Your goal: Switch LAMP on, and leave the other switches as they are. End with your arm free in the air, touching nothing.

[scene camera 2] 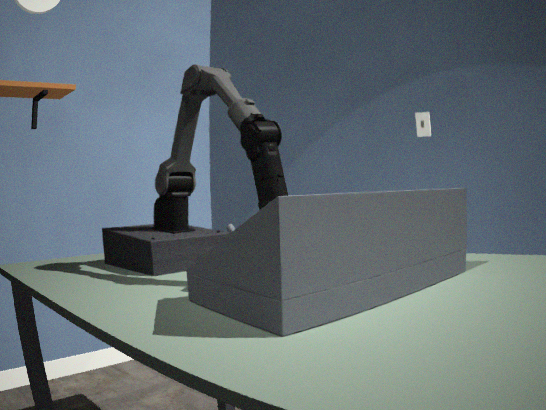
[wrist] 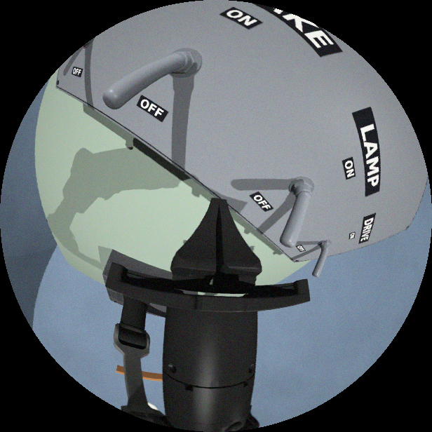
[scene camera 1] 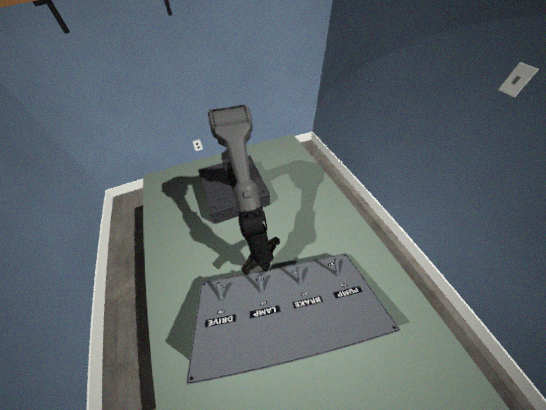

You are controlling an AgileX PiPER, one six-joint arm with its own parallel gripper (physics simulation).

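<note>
The grey sloped switch panel (scene camera 1: 295, 330) (scene camera 2: 370, 240) (wrist: 280, 100) carries several levers. The LAMP lever (wrist: 297, 217) leans to its OFF label, away from the ON mark beside the LAMP label (scene camera 1: 265, 312) (wrist: 368, 150). The BRAKE lever (wrist: 145, 77) and the DRIVE lever (wrist: 320, 261) also lean to their OFF sides. My gripper (scene camera 1: 267, 269) (wrist: 217, 205) is shut and empty, with its tips near the panel's robot-side edge. In the wrist view the tips show left of the LAMP lever, with a gap between them. In scene camera 2 the panel hides the fingers.
The PUMP label (scene camera 1: 347, 292) is at the other end of the row from the DRIVE label (scene camera 1: 220, 320). Part of the PUMP lever shows at the upper left of the wrist view. The dark arm base (scene camera 1: 220, 195) (scene camera 2: 130, 250) stands on the green table (scene camera 1: 350, 370) (scene camera 2: 400, 345) behind the panel.
</note>
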